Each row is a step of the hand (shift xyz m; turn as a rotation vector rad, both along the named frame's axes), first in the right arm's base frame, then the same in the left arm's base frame.
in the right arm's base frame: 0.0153 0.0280 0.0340 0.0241 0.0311 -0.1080
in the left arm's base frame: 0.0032 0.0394 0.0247 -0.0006 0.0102 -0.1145
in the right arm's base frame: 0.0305 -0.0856 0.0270 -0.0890 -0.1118 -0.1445
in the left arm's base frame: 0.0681 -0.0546 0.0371 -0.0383 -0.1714 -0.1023
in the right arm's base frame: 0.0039 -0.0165 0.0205 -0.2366 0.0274 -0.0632
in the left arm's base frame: 0.0125 -0.0075 0.0223 -0.2269 -0.0930 -0.0244
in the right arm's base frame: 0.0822 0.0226 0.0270 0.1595 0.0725 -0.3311
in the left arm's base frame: 0.0645 0.0615 0.0072 0.0846 0.0479 -0.3618
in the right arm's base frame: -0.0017 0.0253 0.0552 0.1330 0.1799 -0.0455
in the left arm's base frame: -0.0091 0.0351 0.0487 0.0326 0.2016 -0.1020
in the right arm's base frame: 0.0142 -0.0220 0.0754 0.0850 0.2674 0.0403
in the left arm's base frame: 0.0280 0.0059 0.0745 -0.0438 0.2787 -0.0275
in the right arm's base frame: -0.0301 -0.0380 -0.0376 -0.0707 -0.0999 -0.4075
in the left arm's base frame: -0.0121 -0.0553 -0.0237 -0.0463 -0.2193 -0.3617
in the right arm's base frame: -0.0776 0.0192 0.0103 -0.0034 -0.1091 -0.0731
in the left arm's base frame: -0.0768 -0.0138 0.0200 0.0415 -0.1146 -0.0490
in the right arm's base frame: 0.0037 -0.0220 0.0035 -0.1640 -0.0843 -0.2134
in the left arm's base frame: 0.0136 -0.0167 0.0070 -0.1223 -0.1968 -0.1608
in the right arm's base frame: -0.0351 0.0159 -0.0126 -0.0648 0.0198 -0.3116
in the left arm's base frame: -0.0393 -0.0043 -0.0090 -0.0888 -0.0887 -0.2931
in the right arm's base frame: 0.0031 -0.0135 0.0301 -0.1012 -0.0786 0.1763
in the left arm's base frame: 0.0111 -0.0028 0.0311 -0.0412 -0.0672 0.2032
